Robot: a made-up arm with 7 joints.
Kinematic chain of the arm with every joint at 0, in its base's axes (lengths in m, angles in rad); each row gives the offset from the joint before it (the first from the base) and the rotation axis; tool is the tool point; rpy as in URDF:
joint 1: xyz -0.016 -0.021 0.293 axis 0 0.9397 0.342
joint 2: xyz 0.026 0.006 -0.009 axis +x
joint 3: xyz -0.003 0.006 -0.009 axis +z
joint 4: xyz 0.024 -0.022 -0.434 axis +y
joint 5: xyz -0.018 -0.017 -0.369 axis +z
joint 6: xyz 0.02 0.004 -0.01 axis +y
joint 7: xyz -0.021 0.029 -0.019 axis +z
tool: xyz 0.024 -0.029 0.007 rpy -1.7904 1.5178 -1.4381
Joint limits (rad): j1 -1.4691..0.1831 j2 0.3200..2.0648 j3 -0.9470..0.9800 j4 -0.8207..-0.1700 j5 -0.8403..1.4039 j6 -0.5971..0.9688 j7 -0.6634..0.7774
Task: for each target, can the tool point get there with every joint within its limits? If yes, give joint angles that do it. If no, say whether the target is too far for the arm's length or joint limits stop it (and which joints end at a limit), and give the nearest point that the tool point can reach.
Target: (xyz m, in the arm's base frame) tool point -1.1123 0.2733 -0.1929
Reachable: no: too far | nearest point -0.1382 0.3681 -0.4241 | short by 1.006 m
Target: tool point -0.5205 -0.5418 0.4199
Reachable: no: joint limits stop it (at a limit: joint 1, joint 2, joint 3, joint 4, joint 6, joint 7) | nearest point -0.3335 0.4886 0.7566 | short by 1.100 m
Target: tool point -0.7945 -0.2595 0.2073
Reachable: no: joint limits stop it (at a limit: joint 1, joint 2, joint 3, joint 4, joint 6, joint 7) | nearest point -0.3422 0.4991 0.7414 | short by 1.032 m
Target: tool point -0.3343 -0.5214 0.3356
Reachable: no: joint limits stop it (at a limit: joint 1, joint 2, joint 3, joint 4, joint 5, joint 6, joint 7) | nearest point 0.0283 -0.0649 -0.4691 | short by 0.994 m
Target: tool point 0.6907 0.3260 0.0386
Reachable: yes | joints -0.8954 0.7723 -0.3918 -0.4404 -0.2442 0.6212 -0.5476
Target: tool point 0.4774 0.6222 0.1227
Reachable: yes | joints -0.6574 1.2638 -0.6375 -0.4730 0.3963 0.5175 -0.1927
